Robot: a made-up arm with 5 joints.
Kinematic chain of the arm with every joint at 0, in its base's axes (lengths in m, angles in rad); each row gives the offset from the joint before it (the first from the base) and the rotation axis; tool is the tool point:
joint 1: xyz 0 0 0.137 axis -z
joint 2: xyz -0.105 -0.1 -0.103 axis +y
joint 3: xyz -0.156 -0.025 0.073 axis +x
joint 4: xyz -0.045 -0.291 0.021 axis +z
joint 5: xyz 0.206 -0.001 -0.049 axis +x
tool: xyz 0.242 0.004 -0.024
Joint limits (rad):
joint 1: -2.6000..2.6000
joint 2: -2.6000..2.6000
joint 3: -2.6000..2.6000
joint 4: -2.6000..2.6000
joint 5: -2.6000..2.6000
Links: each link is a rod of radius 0.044 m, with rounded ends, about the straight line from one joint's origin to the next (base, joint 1, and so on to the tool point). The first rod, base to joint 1, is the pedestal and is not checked.
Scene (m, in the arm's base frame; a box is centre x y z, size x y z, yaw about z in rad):
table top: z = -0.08
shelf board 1: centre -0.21 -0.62 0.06 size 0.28 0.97 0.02 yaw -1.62
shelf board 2: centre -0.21 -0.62 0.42 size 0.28 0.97 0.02 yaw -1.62
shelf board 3: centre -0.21 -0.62 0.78 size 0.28 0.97 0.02 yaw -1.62
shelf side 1: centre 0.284 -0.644 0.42 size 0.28 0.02 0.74 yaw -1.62
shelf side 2: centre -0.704 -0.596 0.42 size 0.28 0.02 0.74 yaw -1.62
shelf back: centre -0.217 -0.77 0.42 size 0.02 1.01 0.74 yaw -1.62
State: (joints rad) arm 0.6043 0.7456 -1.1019 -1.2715 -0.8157
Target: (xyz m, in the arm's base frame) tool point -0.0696 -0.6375 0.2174
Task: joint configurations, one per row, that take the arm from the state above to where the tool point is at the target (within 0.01 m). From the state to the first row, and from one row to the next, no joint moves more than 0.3 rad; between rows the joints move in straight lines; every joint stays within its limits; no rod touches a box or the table.
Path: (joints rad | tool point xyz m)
1: 0.7119 0.5403 -1.2749 -0.9793 -0.8079 | -0.0222 -0.4645 0.6172
2: 0.8195 0.3349 -1.4479 -0.6871 -0.8001 | -0.0170 -0.3396 0.6032
3: 0.8738 0.3586 -1.4157 -0.4153 -0.7918 | -0.0121 -0.3705 0.4737
4: 0.9280 0.3824 -1.3835 -0.1435 -0.7835 | -0.0265 -0.3665 0.3411
5: 0.9823 0.4061 -1.3512 0.1283 -0.7752 | -0.0542 -0.3257 0.2174
6: 0.9245 0.5967 -1.2275 -0.1415 -0.7795 | -0.0416 -0.4336 0.2334
7: 0.8666 0.7873 -1.1037 -0.4114 -0.7837 | -0.0471 -0.5403 0.2311
8: 0.8087 0.9778 -0.9800 -0.6812 -0.7880 | -0.0696 -0.6375 0.2174

